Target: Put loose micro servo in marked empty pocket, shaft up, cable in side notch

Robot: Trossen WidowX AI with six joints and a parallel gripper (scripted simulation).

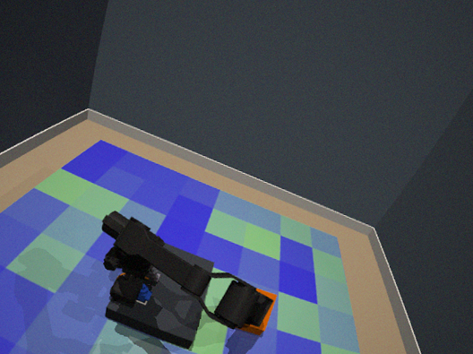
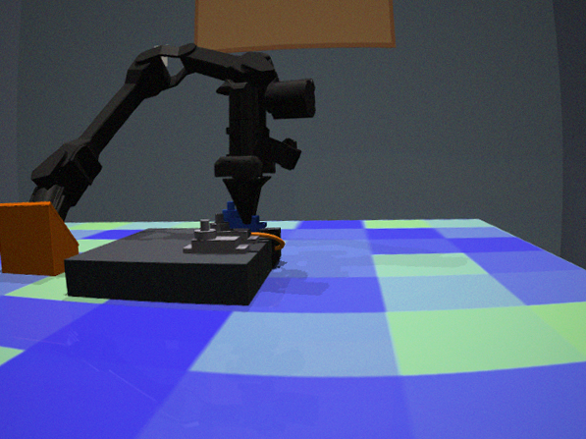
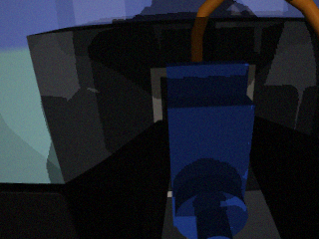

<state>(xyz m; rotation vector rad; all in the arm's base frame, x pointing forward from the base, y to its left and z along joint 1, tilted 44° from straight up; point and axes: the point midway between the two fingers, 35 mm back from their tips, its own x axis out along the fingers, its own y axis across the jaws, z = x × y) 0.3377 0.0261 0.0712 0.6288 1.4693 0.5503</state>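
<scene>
My gripper tip is now 13 cm past the dark deck, 7 cm to the left of it and 4 cm above it.
</scene>
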